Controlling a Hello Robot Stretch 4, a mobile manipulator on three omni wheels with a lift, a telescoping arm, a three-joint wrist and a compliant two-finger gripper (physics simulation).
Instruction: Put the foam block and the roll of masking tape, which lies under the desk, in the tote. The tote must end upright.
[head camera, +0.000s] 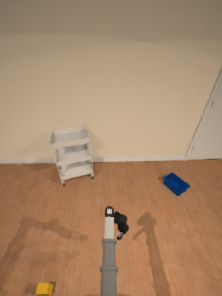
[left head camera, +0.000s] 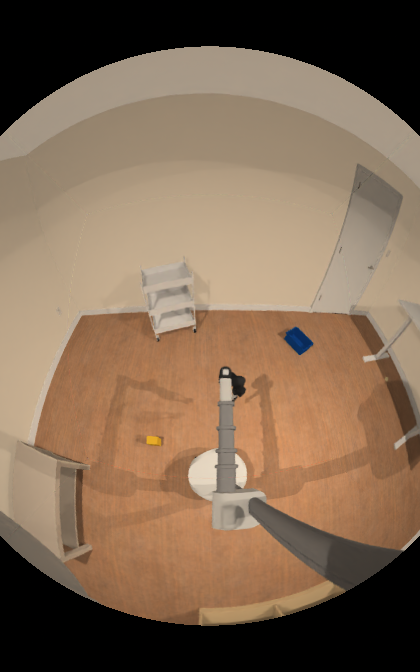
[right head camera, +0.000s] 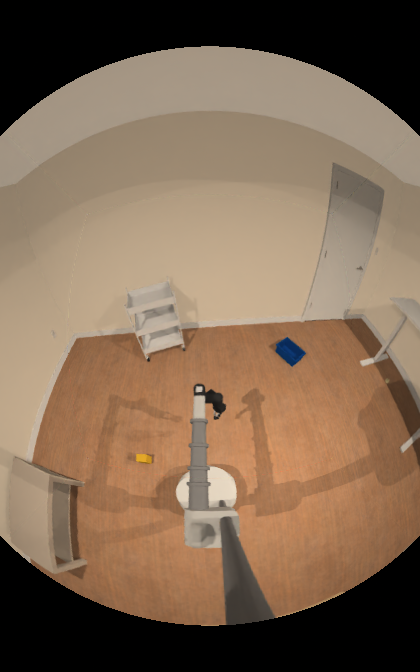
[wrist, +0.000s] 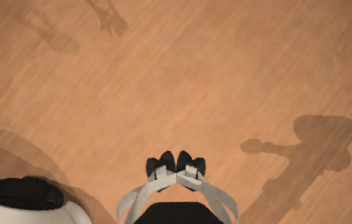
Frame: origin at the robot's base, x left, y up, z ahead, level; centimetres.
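Where they show: gripper, between the fingertips: (head camera: 120, 237) (wrist: 175, 163).
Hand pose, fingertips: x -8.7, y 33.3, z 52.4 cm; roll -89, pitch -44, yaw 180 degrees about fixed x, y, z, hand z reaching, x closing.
Each offset is from my fingertips to the centre of the thing.
The yellow foam block @[dy -29.7, dx +59.2, dz -28.9 cm] (head camera: 44, 289) (left head camera: 153, 440) (right head camera: 144, 458) lies on the floor, left of my base and well apart from my gripper. My gripper (head camera: 120, 235) (right head camera: 217, 414) (wrist: 175, 163) hangs beside the arm's end, its fingertips together with no thing between them. The blue tote @[dy -30.1, dx -84.5, dz +78.4 cm] (head camera: 176, 184) (left head camera: 298, 341) (right head camera: 290, 352) stands upright on the floor at the back right, near the wall. A small pale thing (left head camera: 386, 378) (right head camera: 387, 380) lies in shadow under the desk (left head camera: 413, 313) (right head camera: 411, 309) at the right; it looks like the roll of masking tape but is very small here.
A white three-shelf cart (head camera: 71, 143) (left head camera: 168, 285) (right head camera: 151, 304) stands at the back wall, left of the tote. A beige table (left head camera: 37, 495) (right head camera: 31, 512) stands at the left. A wooden shelf unit (left head camera: 235, 614) shows behind my base (left head camera: 202, 475) (right head camera: 182, 492). A door (left head camera: 345, 265) (right head camera: 332, 270) is beyond the tote.
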